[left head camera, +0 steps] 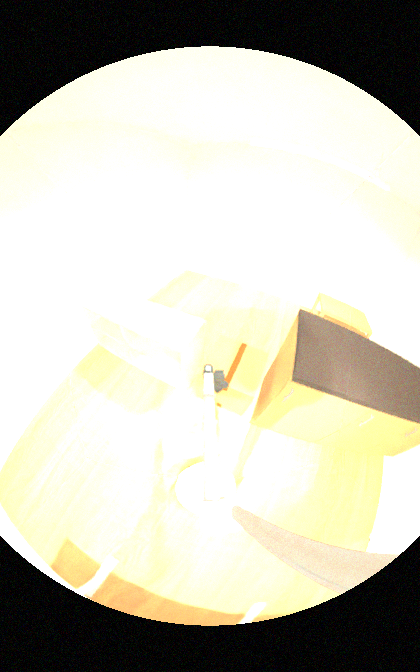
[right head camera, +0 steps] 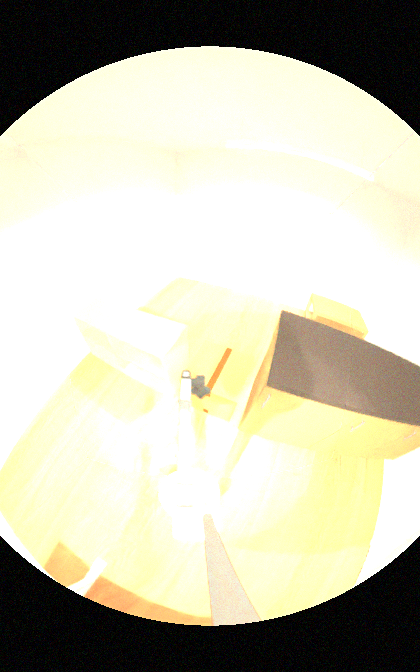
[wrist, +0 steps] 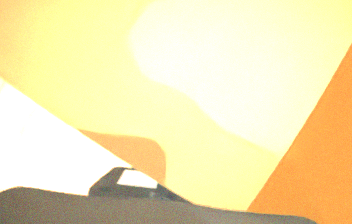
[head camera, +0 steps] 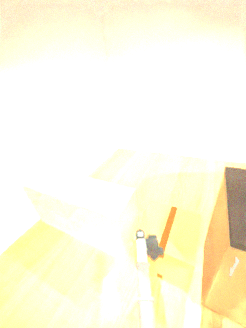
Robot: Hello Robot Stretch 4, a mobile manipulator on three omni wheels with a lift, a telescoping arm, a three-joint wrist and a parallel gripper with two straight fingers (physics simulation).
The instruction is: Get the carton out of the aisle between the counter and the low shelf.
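Places are measured from the robot's base along level axes (x left, y ahead, z down), in centimetres.
Pixels of known places: gripper, between the fingertips: (head camera: 153, 259).
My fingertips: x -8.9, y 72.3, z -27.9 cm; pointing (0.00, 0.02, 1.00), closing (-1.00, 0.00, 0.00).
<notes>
Behind a point stands the place of what it marks.
The carton (head camera: 181, 231) {x -33.2, y 88.1, z -37.8 cm} (left head camera: 252, 367) (right head camera: 232, 380) is a yellow box with an orange tape stripe. It stands on the floor between the white low shelf (head camera: 88, 199) {x 43.7, y 109.4, z -58.2 cm} (left head camera: 150, 330) (right head camera: 135, 330) on the left and the dark-topped counter (head camera: 237, 205) {x -50.4, y 67.1, z -88.2 cm} (left head camera: 350, 365) (right head camera: 340, 365) on the right. My gripper (head camera: 153, 247) (left head camera: 220, 381) (right head camera: 200, 387) is shut and sits at the carton's near left top edge, beside the tape. In the wrist view the carton (wrist: 86, 71) {x -5.9, y 78.6, z -37.8 cm} fills the frame and the gripper (wrist: 134, 172) {x -8.9, y 72.3, z -27.9 cm} is right up against it. The glare hides fine detail.
My white arm (head camera: 142, 269) {x 0.2, y 50.8, z -61.2 cm} reaches forward along the shelf's end. A small yellow box (left head camera: 345, 312) (right head camera: 340, 310) stands behind the counter. The wooden floor (head camera: 44, 278) {x 91.0, y 74.2, z 2.8 cm} stretches to the near left. Orange shapes (left head camera: 70, 565) lie at the bottom left edge.
</notes>
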